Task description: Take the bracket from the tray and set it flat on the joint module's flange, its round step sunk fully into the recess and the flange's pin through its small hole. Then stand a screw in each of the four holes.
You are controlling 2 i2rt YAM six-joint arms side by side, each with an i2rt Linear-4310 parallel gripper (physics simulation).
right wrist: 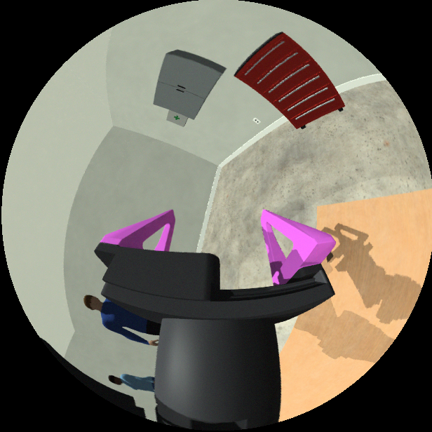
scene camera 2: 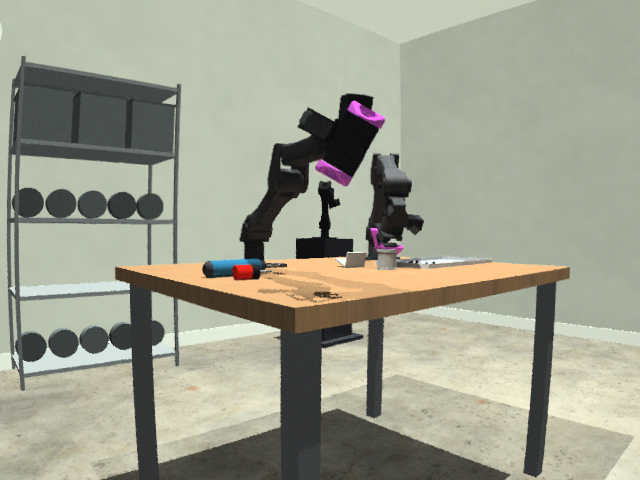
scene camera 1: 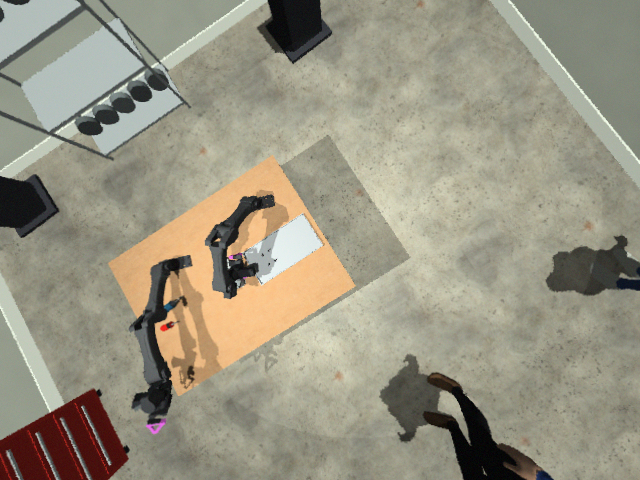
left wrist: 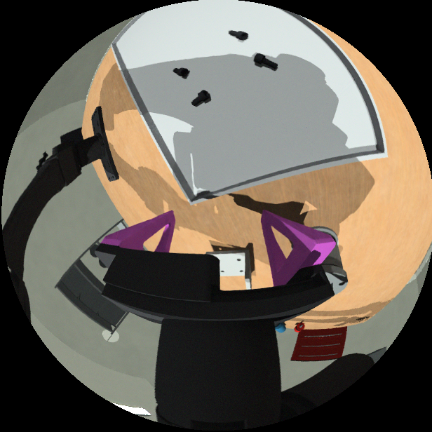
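Pixels of known places: left gripper, fingertip midpoint: (scene camera 1: 242, 260); right gripper, fingertip midpoint: (scene camera 2: 348, 143) (scene camera 1: 158, 422); left arm's base, link origin: (scene camera 2: 375, 259) (scene camera 1: 257, 203); right arm's base, link origin: (scene camera 1: 175, 264).
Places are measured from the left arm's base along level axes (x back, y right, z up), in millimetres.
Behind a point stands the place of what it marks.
The tray (scene camera 1: 297, 237) @[y -191, x -243, z 4 mm] (scene camera 2: 454, 260) @[y -225, x -222, z 6 mm] (left wrist: 280, 125) holds several black screws (left wrist: 201, 98) lying loose. No bracket shows on it. A pale L-shaped plate with small holes (scene camera 2: 354, 259) @[y 263, x -349, z 26 mm] (left wrist: 233, 263), which looks like the bracket, is off the tray on the table. The joint module (scene camera 2: 386, 259) @[y 205, x -449, z 31 mm] (left wrist: 336, 255), a pale cylinder, stands near it, partly behind a finger in the left wrist view; its flange, recess and pin are hidden. My left gripper (scene camera 1: 240, 266) @[y 142, x -309, z 29 mm] (scene camera 2: 385, 244) (left wrist: 217, 214) is open and empty, low near the module and tray corner. My right gripper (scene camera 1: 156, 425) @[y 572, x -967, z 259 mm] (scene camera 2: 349, 143) @[y 572, x -967, z 259 mm] (right wrist: 217, 214) is open and empty, high beyond the table corner.
A blue tool (scene camera 1: 170, 305) @[y 601, x -473, z 38 mm] (scene camera 2: 235, 267) and a red tool (scene camera 1: 166, 326) @[y 647, x -586, z 35 mm] (scene camera 2: 245, 271) @[y 663, x -609, z 21 mm] lie on the table (scene camera 1: 289, 294) @[y -80, x -551, z 0 mm] beside my right arm. A red cabinet (scene camera 1: 67, 434) (right wrist: 295, 82) stands on the floor beyond the table. People stand farther off.
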